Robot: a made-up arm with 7 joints.
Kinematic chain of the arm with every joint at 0, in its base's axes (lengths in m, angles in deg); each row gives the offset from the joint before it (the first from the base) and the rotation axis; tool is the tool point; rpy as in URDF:
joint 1: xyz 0 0 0.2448 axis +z
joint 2: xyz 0 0 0 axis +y
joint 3: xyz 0 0 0.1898 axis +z
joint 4: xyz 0.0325 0 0 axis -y
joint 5: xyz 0.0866 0 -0.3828 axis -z
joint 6: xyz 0 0 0 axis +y
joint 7: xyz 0.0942 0 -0.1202 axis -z
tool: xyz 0 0 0 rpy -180 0 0
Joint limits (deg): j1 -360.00..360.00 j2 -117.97..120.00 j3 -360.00..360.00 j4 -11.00..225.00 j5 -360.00..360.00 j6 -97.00..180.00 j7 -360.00..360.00
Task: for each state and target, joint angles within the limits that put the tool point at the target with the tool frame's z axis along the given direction. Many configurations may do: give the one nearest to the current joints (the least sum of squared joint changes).
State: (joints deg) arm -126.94 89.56 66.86 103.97 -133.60 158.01 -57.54
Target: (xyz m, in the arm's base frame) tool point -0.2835 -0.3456 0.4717 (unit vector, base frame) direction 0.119 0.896 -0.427
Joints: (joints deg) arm -133.07 55.07 81.88 148.22 -137.05 179.70 -57.54
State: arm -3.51 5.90 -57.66 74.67 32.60 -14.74 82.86
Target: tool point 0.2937 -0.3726 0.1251 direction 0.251 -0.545 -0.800
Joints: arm 33.44 18.54 -74.87 38.73 32.93 0.80 82.86
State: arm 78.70 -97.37 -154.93 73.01 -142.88 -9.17 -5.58
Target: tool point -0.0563 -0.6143 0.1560 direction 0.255 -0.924 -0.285
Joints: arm 37.58 -81.90 -117.15 115.53 -137.62 -9.29 -5.58
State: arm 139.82 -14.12 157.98 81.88 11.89 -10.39 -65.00
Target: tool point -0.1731 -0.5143 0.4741 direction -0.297 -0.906 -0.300
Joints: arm 106.31 8.90 144.37 67.88 -16.01 2.70 -65.00
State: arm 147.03 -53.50 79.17 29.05 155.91 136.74 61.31
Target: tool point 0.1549 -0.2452 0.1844 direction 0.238 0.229 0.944
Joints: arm 176.70 -16.69 116.32 19.38 148.44 173.74 61.31
